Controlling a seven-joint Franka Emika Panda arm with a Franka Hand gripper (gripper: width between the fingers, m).
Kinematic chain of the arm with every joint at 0, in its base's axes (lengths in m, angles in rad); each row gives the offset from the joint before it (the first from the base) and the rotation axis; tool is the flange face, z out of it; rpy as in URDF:
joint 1: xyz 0 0 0.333 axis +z
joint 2: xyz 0 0 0 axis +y
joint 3: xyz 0 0 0.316 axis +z
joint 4: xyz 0.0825 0 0 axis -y
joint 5: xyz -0.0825 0 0.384 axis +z
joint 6: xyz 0 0 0 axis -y
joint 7: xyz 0.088 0 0 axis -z
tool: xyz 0 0 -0.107 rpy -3.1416 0 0
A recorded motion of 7 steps. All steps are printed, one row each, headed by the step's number.
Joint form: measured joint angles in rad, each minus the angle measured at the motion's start. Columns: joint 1, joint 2, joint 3, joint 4, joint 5, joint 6, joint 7.
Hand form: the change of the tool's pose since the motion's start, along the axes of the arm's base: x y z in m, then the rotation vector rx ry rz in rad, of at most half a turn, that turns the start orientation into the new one. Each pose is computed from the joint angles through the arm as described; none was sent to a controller.
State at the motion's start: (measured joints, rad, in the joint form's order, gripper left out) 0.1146 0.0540 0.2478 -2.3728 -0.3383 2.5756 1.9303
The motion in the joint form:
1: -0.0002 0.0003 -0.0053 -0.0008 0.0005 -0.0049 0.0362
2: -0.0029 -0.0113 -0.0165 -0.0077 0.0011 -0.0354 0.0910
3: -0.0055 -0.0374 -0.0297 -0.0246 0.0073 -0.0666 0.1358
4: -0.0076 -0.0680 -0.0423 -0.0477 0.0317 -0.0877 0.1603
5: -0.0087 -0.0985 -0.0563 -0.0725 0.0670 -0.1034 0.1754
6: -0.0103 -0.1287 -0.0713 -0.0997 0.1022 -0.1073 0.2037
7: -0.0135 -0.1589 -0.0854 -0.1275 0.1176 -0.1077 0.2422
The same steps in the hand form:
1: 0.0005 -0.0031 -0.0010 0.0048 0.0016 -0.0420
2: -0.0011 -0.0127 -0.0011 -0.0025 0.0148 -0.1160
3: -0.0054 -0.0243 0.0018 -0.0105 0.0253 -0.1866
4: -0.0114 -0.0352 0.0051 -0.0062 0.0367 -0.2476
5: -0.0178 -0.0458 0.0081 0.0068 0.0501 -0.3066
6: -0.0241 -0.0564 0.0107 0.0291 0.0553 -0.3774
7: -0.0305 -0.0668 0.0132 0.0434 0.0516 -0.4439

